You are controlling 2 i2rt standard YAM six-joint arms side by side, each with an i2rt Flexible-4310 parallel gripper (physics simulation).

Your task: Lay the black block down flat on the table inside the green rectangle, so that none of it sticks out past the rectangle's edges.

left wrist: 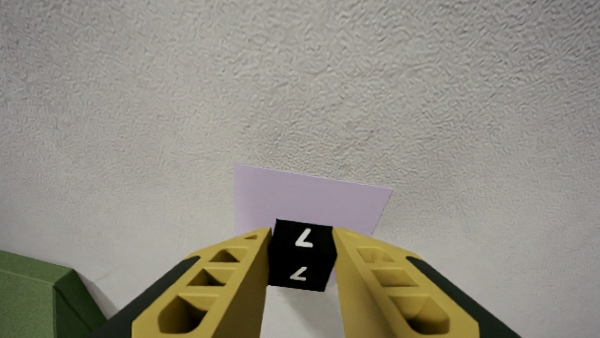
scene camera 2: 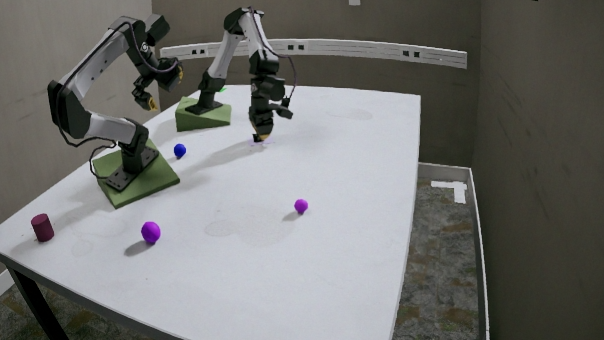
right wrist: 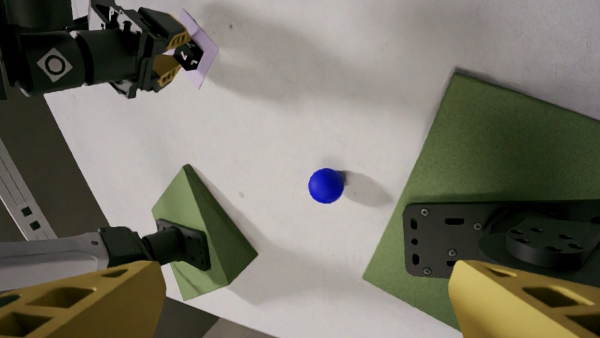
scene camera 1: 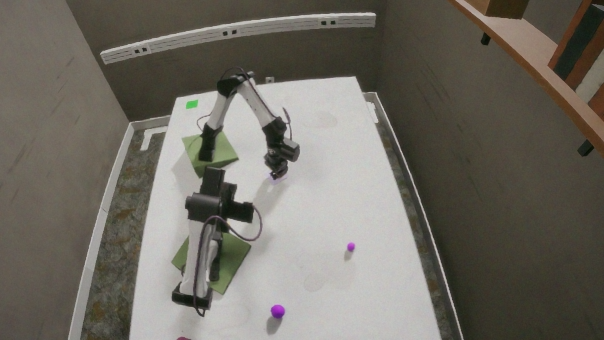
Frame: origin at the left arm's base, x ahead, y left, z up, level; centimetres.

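Seen in the pictures: left gripper, fingertip midpoint: [left wrist: 302,235] [scene camera 2: 261,137] [right wrist: 184,48] [scene camera 1: 277,173]; right gripper, fingertip midpoint: [scene camera 2: 167,96] [right wrist: 307,277]; left arm's base at its link origin: [scene camera 2: 204,107] [right wrist: 182,241] [scene camera 1: 208,147]; right arm's base at its link origin: [scene camera 2: 132,168] [right wrist: 521,240].
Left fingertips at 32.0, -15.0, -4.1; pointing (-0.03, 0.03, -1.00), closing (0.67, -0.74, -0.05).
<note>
Offsets run from my left fingertips to a thing's middle, as dx, dy, dz. "spot": to the spot under its first point. Level surfaces: height alone.
The black block @[-1.0, -0.8, +0.3] [left wrist: 302,255] [right wrist: 188,55] [scene camera 2: 257,138], with white marks on its faces, is between the fingers of my left gripper [left wrist: 302,235] [right wrist: 184,48] [scene camera 2: 262,137], which is shut on it. It is at the pale lilac square @[spot: +1.6, +1.6, -0.6] [left wrist: 300,195] [right wrist: 207,50]; whether it touches the square is not clear. The green rectangle @[spot: -50.4, +55.2, -0.5] [scene camera 1: 192,104] lies near the table's far left corner in scene camera 1, beyond the left arm's base; a sliver of the green rectangle [scene camera 2: 223,90] shows in scene camera 2. My right gripper [right wrist: 307,277] [scene camera 2: 166,90] is open and empty, raised above the table.
A blue ball @[-20.7, -18.3, +1.5] [right wrist: 326,185] [scene camera 2: 180,150] lies between the two green arm bases @[spot: -29.3, +4.0, +3.8] [right wrist: 215,235] @[spot: -12.3, -36.4, +0.6] [scene camera 2: 167,182]. Two purple balls @[+26.6, -36.6, +0.9] [scene camera 1: 351,247] @[-0.4, -59.3, +1.7] [scene camera 1: 278,311] and a dark red cylinder @[-32.2, -72.0, +2.1] [scene camera 2: 42,227] stand on the table @[dz -0.7] [scene camera 2: 300,280]. The left arm's base stands near the green rectangle.
</note>
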